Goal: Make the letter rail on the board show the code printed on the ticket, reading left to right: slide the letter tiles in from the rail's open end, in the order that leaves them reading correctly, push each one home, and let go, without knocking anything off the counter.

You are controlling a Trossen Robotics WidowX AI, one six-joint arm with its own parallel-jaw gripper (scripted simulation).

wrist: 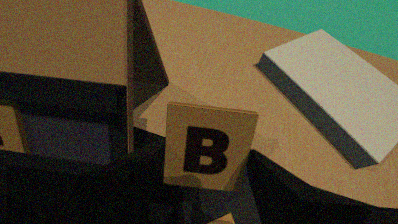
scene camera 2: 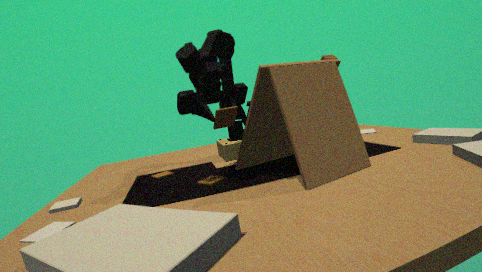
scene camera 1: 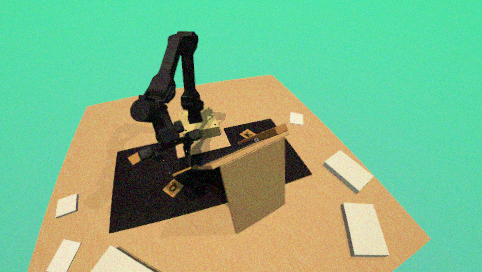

Path:
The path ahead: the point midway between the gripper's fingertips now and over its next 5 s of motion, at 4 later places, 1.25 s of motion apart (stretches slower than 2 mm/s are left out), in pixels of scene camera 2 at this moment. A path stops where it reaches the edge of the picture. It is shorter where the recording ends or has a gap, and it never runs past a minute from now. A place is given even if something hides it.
My gripper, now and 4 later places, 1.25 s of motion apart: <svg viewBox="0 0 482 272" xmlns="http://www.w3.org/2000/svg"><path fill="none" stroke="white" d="M225 118L232 117L239 115L246 114L252 113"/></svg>

